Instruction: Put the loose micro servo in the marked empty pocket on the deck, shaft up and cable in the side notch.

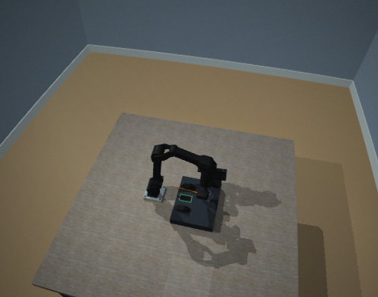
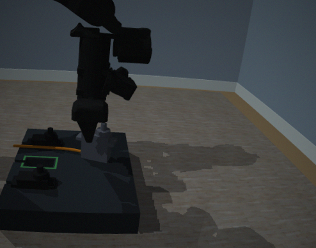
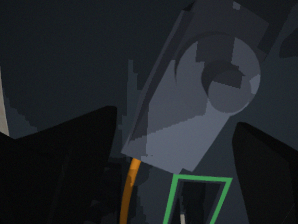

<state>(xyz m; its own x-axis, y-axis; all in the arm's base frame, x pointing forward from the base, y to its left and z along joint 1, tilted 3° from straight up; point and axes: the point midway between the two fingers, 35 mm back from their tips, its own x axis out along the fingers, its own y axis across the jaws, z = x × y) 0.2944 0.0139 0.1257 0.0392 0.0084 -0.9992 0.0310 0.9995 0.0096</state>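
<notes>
My gripper tip is now 70 mm above the dark deck, 30 mm to the left of it and 10 mm short of it.
</notes>
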